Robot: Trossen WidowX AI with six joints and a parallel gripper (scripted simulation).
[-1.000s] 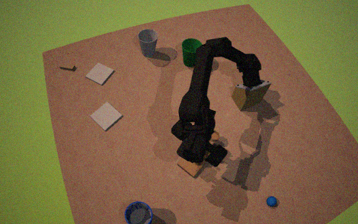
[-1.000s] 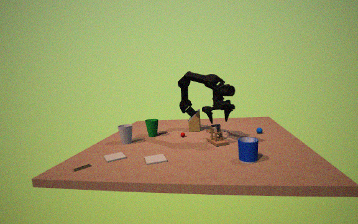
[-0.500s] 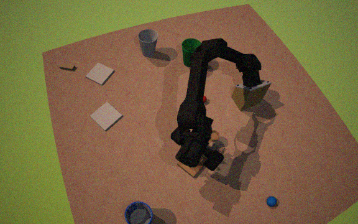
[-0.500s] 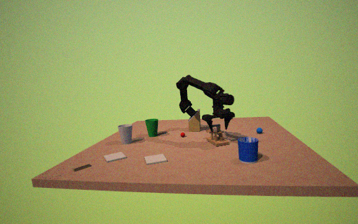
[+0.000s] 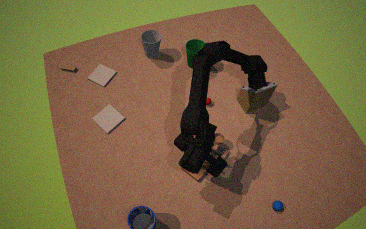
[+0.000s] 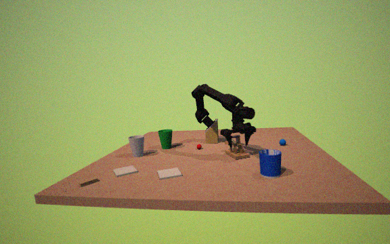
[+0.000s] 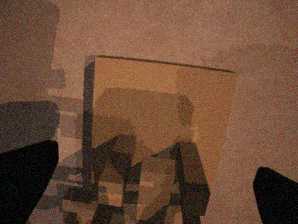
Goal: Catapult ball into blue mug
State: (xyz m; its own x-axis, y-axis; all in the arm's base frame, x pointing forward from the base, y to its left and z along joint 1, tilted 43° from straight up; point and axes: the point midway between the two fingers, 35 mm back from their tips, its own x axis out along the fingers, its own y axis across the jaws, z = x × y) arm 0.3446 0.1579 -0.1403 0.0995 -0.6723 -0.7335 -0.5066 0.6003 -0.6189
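The red ball lies 26 cm to the right of my gripper tip, 15 cm behind it and 4 cm below it. Round my gripper tip: blue mug (25 cm ahead, 15 cm to the left, 3 cm below); then blue ball (25 cm to the left, 24 cm behind, 4 cm below); then wooden catapult (7 cm behind, 3 cm to the right, 1 cm below).
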